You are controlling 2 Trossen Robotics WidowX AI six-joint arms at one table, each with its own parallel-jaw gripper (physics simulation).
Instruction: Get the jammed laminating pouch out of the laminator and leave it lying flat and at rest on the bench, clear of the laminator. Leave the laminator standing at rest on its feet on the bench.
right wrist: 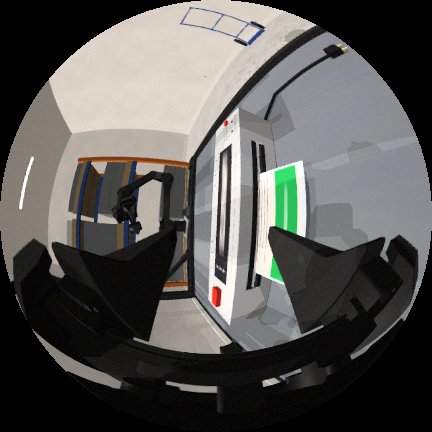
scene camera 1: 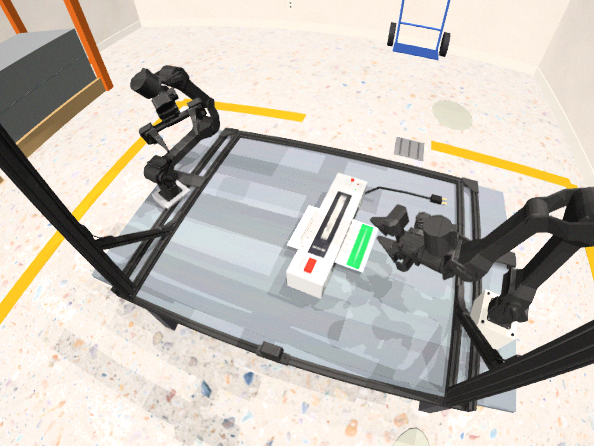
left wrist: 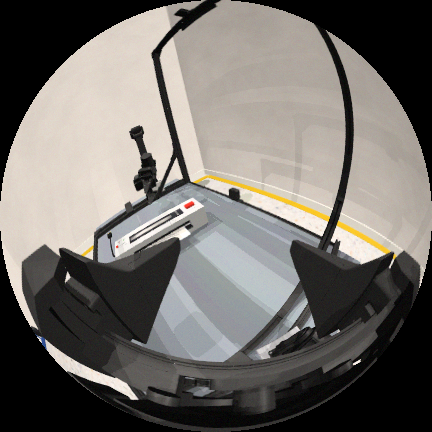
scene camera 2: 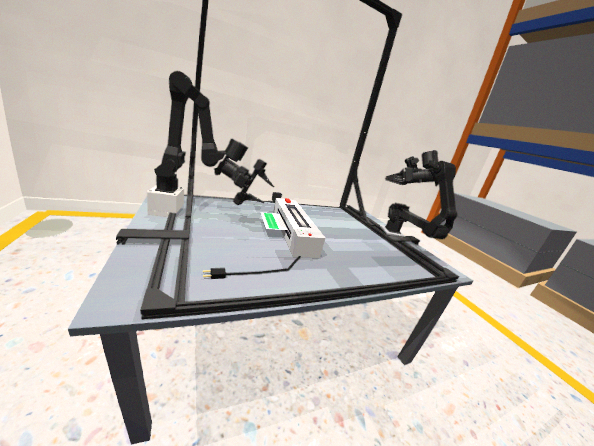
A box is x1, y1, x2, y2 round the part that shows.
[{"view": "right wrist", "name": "my right gripper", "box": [13, 225, 417, 431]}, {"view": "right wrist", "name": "white laminator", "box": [208, 43, 346, 324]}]
